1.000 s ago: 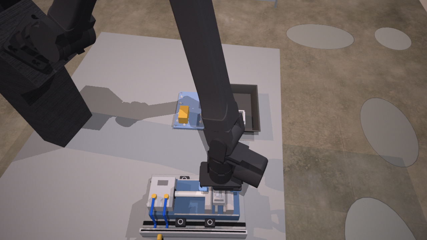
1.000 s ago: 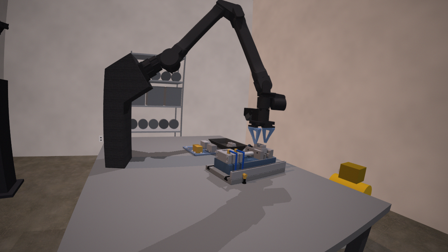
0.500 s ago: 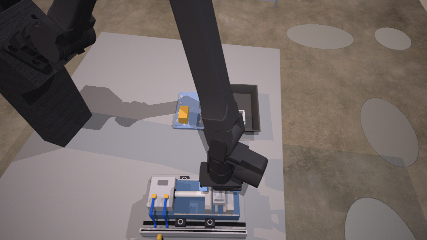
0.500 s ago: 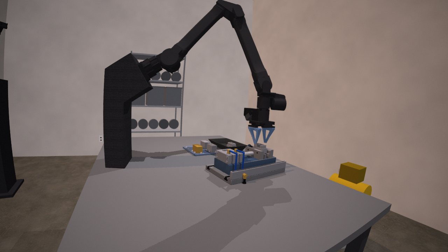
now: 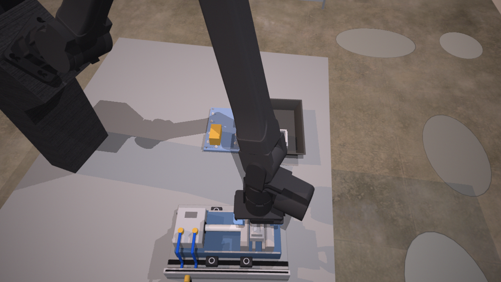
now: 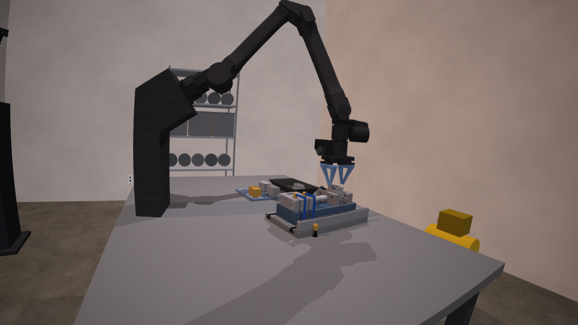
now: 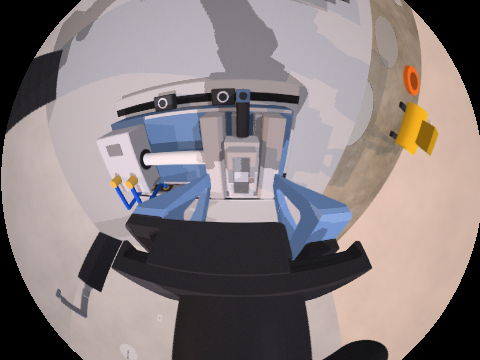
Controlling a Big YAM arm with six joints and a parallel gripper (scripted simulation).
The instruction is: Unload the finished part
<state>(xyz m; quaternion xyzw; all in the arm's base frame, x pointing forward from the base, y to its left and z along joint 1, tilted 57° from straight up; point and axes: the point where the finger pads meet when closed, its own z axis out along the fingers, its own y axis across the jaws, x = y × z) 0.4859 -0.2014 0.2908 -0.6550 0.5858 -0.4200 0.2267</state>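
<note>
Right now my hand is 70 mm past the blue vise, 10 mm to the right of it and 90 mm above it. Round my hand: rail (80 mm behind, 90 mm to the right, 90 mm below); then orange block (110 mm behind, 350 mm to the left, 100 mm below); then actuator box (160 mm behind, 10 mm to the left, 50 mm below).
</note>
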